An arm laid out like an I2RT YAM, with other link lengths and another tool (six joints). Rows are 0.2 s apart.
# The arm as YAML. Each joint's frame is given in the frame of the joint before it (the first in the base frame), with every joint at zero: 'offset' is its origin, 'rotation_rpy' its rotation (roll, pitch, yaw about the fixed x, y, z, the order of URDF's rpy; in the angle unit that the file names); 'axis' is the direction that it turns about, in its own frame. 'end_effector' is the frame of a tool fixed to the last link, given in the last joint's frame.
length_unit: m
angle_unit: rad
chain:
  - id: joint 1
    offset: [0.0, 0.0, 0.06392]
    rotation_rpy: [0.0, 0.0, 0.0]
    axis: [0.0, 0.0, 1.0]
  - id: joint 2
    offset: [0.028, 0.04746, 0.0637]
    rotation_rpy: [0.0, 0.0, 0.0]
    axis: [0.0, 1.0, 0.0]
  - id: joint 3
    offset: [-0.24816, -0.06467, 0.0]
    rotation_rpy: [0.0, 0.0, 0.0]
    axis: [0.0, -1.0, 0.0]
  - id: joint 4
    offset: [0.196, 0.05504, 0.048]
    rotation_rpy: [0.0, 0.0, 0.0]
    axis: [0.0, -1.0, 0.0]
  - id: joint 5
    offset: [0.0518, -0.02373, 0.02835]
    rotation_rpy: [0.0, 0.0, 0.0]
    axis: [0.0, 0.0, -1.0]
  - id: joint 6
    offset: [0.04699, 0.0, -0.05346]
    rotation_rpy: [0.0, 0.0, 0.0]
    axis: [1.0, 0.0, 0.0]
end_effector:
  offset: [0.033, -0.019, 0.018]
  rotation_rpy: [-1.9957, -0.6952, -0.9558]
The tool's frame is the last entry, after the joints.
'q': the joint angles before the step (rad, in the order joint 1, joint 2, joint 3, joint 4, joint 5, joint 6). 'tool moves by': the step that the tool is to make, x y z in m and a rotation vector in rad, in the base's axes. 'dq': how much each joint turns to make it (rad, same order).
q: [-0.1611, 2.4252, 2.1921, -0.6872, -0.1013, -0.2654]
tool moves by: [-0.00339, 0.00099, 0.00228, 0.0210, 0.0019, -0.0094]
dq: [0.0000, -0.0183, -0.0214, 0.0000, -0.0106, 0.0200]
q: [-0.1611, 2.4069, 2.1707, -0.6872, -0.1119, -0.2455]
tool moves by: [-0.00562, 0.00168, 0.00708, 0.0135, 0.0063, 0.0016]
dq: [0.0000, -0.0292, -0.0169, -0.0199, -0.0108, 0.0062]
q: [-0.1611, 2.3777, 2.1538, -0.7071, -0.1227, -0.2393]
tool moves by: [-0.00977, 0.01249, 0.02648, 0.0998, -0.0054, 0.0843]
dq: [0.0000, -0.0521, 0.0378, -0.1023, -0.1300, -0.0092]
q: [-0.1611, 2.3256, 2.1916, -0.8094, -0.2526, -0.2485]
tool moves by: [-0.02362, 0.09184, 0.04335, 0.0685, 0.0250, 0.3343]
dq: [0.1636, -0.0642, 0.1095, -0.2397, -0.1505, -0.1102]
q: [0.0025, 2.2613, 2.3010, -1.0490, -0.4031, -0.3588]
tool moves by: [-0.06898, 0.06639, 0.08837, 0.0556, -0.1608, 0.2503]
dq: [0.1508, -0.2577, -0.0357, -0.0844, -0.0934, -0.0615]
